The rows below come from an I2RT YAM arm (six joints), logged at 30 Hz.
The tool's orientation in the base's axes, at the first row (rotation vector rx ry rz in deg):
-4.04, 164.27, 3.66
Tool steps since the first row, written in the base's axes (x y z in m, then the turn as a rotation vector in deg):
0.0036, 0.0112, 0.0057, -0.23, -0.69, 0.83
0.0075, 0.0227, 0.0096, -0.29, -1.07, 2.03
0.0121, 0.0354, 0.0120, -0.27, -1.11, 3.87
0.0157, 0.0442, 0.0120, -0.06, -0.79, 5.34
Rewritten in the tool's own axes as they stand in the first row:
-0.0055, 0.0112, -0.0040, 0.03, -0.65, -0.89
-0.0108, 0.0226, -0.0061, -0.23, -0.98, -2.08
-0.0164, 0.0351, -0.0065, -0.74, -0.95, -3.85
-0.0202, 0.0437, -0.0051, -1.35, -0.59, -5.19

